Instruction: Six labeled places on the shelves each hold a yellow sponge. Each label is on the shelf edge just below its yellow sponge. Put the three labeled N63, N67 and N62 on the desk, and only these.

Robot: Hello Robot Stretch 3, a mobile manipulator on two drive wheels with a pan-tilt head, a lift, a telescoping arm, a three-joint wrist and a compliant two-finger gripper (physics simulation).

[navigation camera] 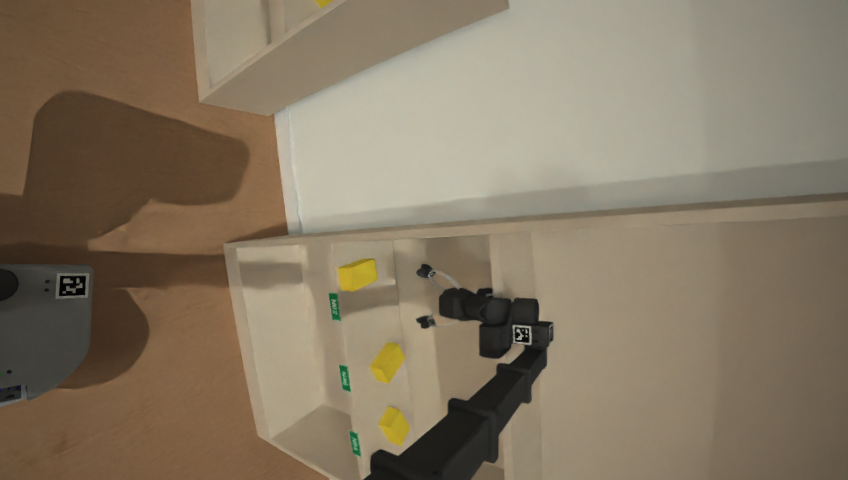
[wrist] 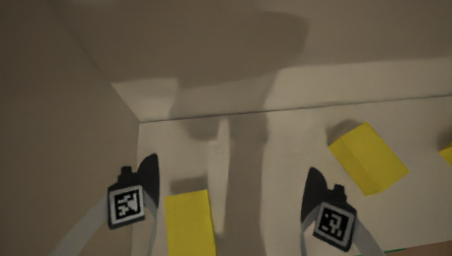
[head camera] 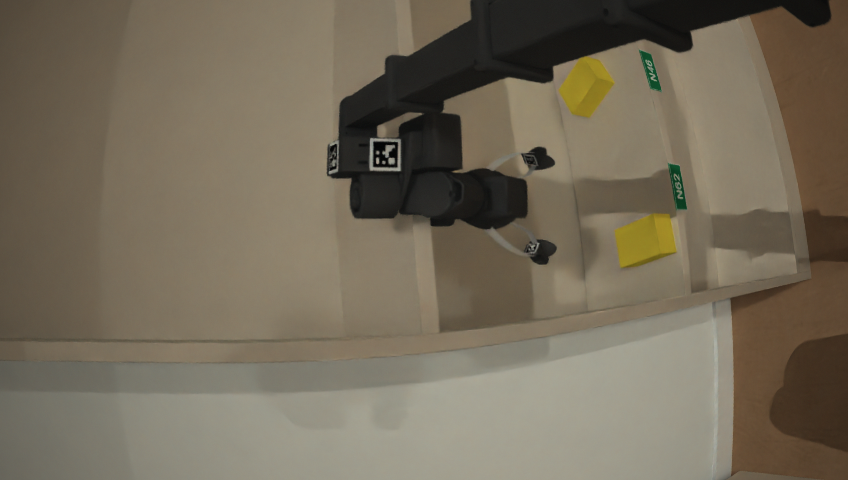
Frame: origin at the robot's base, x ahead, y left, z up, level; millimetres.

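Seen in the pictures: gripper, between the fingertips: (navigation camera: 420, 295) (head camera: 547, 205).
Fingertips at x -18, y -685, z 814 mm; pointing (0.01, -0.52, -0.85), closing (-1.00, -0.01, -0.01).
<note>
A point is followed by its place in that frame.
The yellow sponge by the N62 label (head camera: 645, 240) @(y -623, x 31, z 658 mm) (navigation camera: 357, 274) @(y -617, x 33, z 658 mm) (wrist: 190, 225) lies on the shelf near the side wall. The N62 label (head camera: 677, 186) @(y -594, x -55, z 599 mm) (navigation camera: 335, 306) @(y -594, x -53, z 601 mm) is green, on the shelf edge. My gripper (head camera: 540, 204) @(y -685, x -18, z 814 mm) (navigation camera: 424, 296) @(y -685, x -18, z 814 mm) (wrist: 231, 179) @(y -685, x -18, z 814 mm) is open and empty, its fingertips nearer the shelf's back than that sponge. In the wrist view the sponge shows low, right of the left finger; its lower end is cut off. The labels N63 and N67 and the desk do not show.
A second sponge (head camera: 586, 86) @(y -752, x -234, z 658 mm) (navigation camera: 387, 362) @(y -746, x -231, z 658 mm) (wrist: 369, 158) lies tilted by a label (head camera: 650, 70) @(y -634, x -258, z 598 mm) (navigation camera: 345, 378) @(y -633, x -258, z 599 mm) that looks like N46. A third sponge (navigation camera: 393, 425) @(y -776, x -433, z 658 mm) lies beyond it. Shelf side wall (head camera: 238, 350) @(y -562, x 123, z 1251 mm) (navigation camera: 535, 225) @(y -561, x 127, z 1128 mm) is close. Another shelf unit (navigation camera: 357, 59) @(y -642, x 687, z 605 mm) stands across the gap.
</note>
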